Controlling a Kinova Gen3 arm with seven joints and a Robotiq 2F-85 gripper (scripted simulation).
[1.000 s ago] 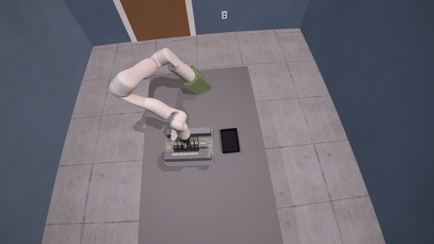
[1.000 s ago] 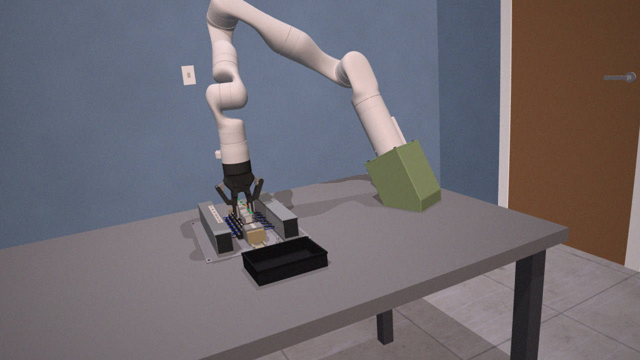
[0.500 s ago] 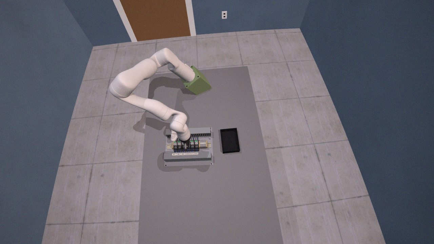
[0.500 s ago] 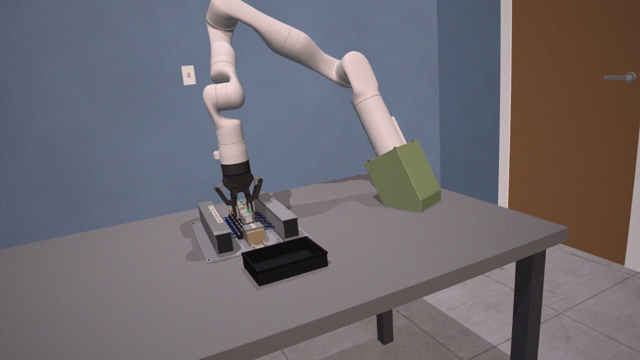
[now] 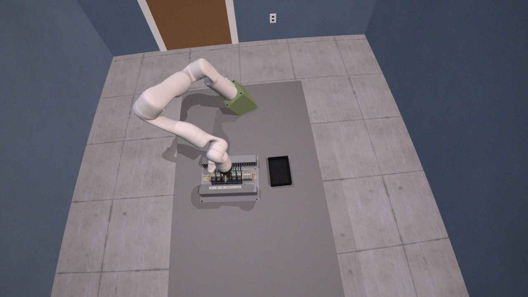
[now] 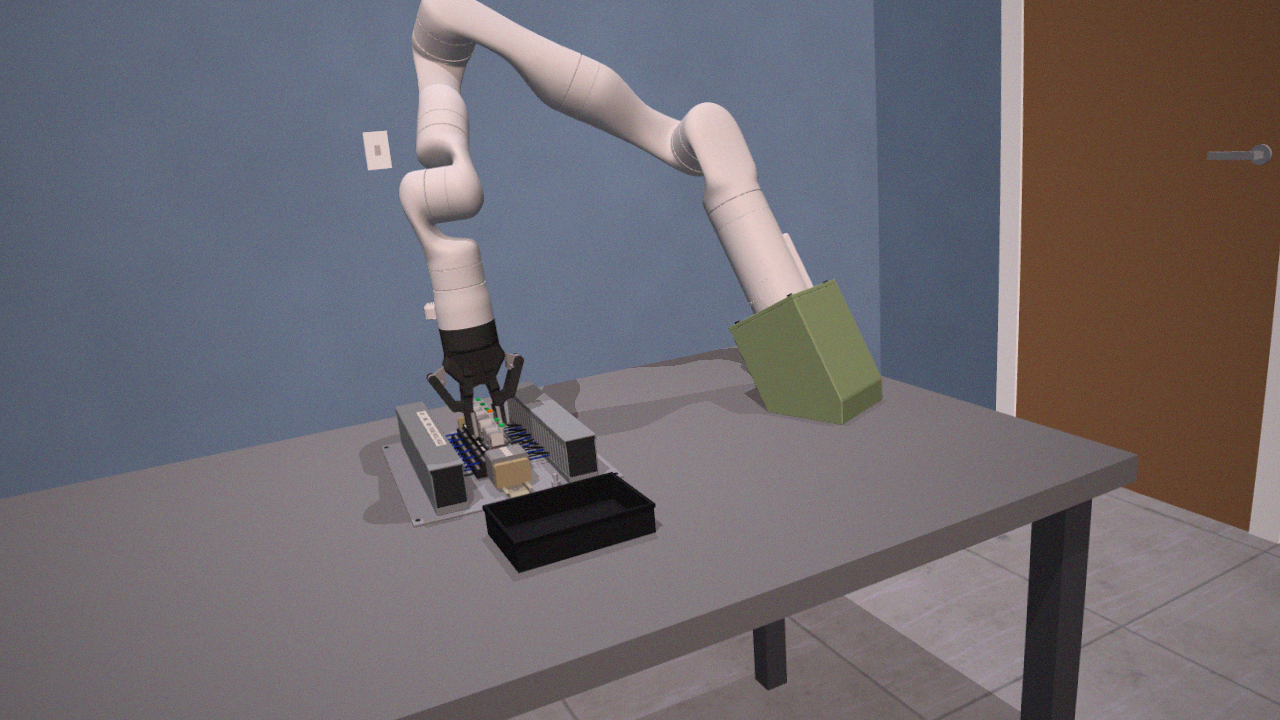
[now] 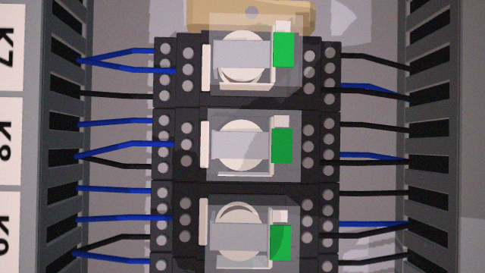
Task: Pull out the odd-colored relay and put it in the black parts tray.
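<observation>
The relay is 1 cm below my hand. From my hand the other things lie so: black parts tray (2 cm behind, 27 cm to the left, 4 cm below); then relay panel (3 cm below).
</observation>
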